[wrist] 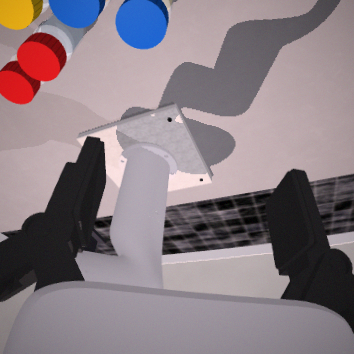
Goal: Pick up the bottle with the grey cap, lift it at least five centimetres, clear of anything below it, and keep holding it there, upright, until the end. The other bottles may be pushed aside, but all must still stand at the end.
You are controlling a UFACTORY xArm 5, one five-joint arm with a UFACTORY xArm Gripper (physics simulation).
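Frame: origin at the arm's base, x down, y left, z ahead, level; metres.
Seen in the pictures: gripper, fingertip midpoint: (193, 173); arm's base at its link origin: (147, 163).
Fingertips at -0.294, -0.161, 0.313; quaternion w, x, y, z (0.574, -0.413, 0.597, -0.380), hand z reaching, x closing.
Offsets run from my fingertips to a thing's top centre, as dx, dy, dz. "spot": to the spot under its first point. Level surfaces: height alone.
The bottle with the grey cap does not show in the wrist view. Other bottles show at the top left, seen from above: a red cap @(+0.207, +0.197, -0.012) (41, 57) on a clear bottle, a second red cap @(+0.207, +0.254, -0.037) (19, 83) at the left edge, a blue cap @(+0.207, +0.060, +0.000) (142, 23), another blue cap @(spot: +0.207, +0.119, +0.033) (77, 7) cut by the top edge, and a yellow cap @(+0.207, +0.191, +0.057) (19, 11) in the corner. My gripper (193, 173) is open, with its two black fingers wide apart and no bottle between them. The capped bottles are beyond the fingers, to the upper left.
The arm's white base plate (192, 142) and its pale column (142, 200) show between the fingers in the view. The arm's dark shadow (212, 87) lies across the pale table top @(dx +0.312) (295, 100). The table's edge runs along a dark tiled floor (225, 217), with a pale wall below it in view.
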